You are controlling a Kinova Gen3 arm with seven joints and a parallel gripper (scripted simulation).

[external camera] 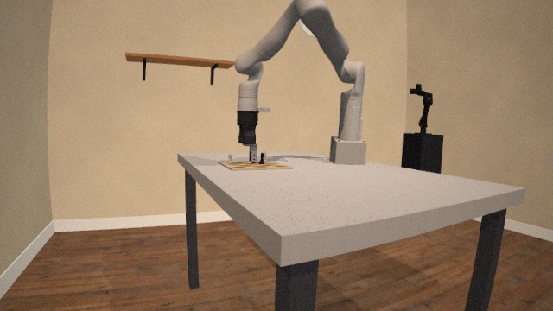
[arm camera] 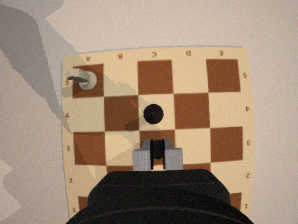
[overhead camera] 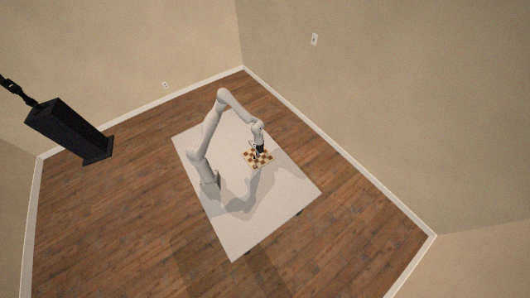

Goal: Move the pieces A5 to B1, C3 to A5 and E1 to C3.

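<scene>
Right now the chessboard is 3 cm below my hand.
</scene>
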